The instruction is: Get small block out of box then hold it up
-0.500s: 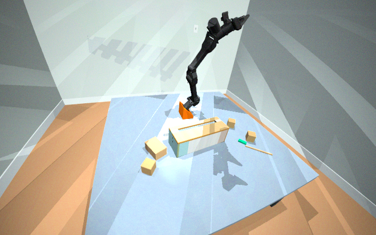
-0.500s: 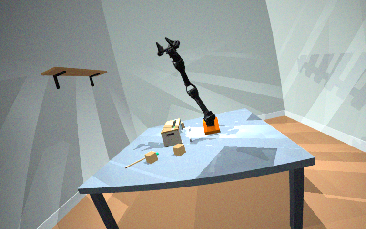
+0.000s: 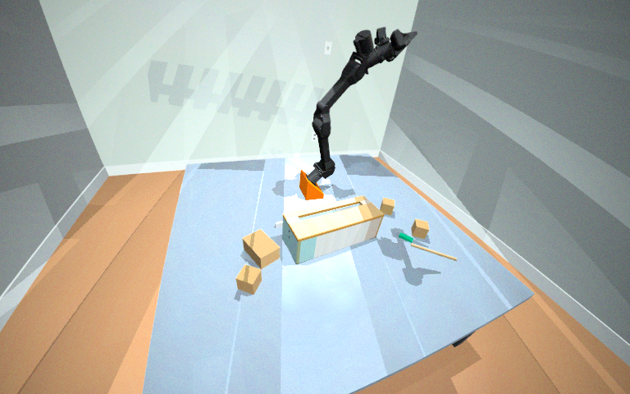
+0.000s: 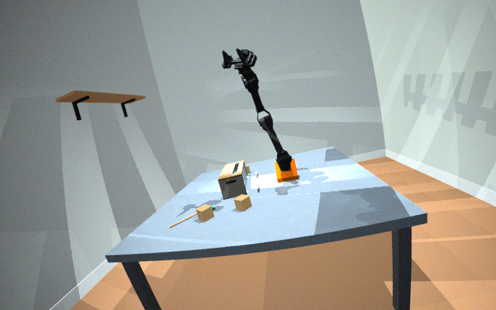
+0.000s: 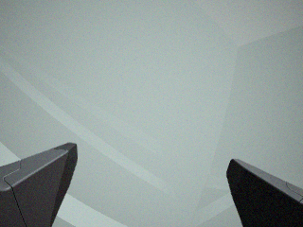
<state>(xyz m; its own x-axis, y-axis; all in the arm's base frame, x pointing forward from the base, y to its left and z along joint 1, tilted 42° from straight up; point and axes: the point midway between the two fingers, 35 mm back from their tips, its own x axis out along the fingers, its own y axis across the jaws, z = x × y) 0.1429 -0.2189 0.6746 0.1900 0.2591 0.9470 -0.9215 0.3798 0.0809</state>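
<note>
Now: the long wooden box 69 cm below my gripper tip, 30 cm to the right of it and 22 cm ahead of it. Also, from my gripper tip: small tan piece 73 cm below, 58 cm to the right, 31 cm ahead.
</note>
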